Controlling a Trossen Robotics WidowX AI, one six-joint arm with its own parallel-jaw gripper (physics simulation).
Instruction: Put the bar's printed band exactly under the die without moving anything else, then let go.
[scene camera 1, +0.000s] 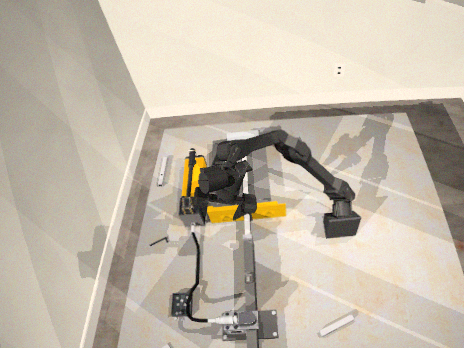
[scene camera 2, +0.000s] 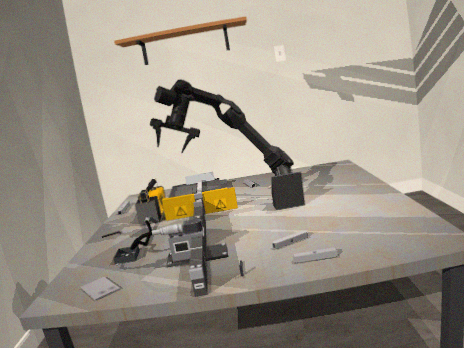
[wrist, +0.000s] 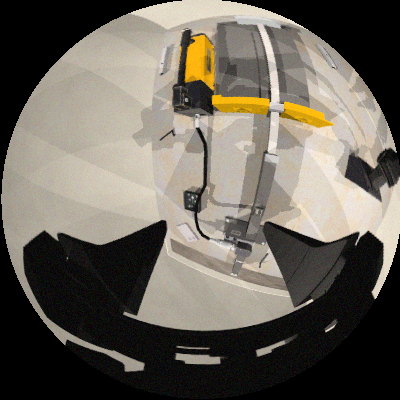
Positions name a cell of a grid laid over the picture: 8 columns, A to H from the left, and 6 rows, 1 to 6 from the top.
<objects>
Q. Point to my gripper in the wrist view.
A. E4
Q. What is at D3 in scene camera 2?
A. My gripper.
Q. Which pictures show my gripper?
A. Scene camera 1, scene camera 2 and the wrist view: all of them.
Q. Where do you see a yellow and black pump unit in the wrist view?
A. D2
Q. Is my gripper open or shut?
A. Open.
</objects>
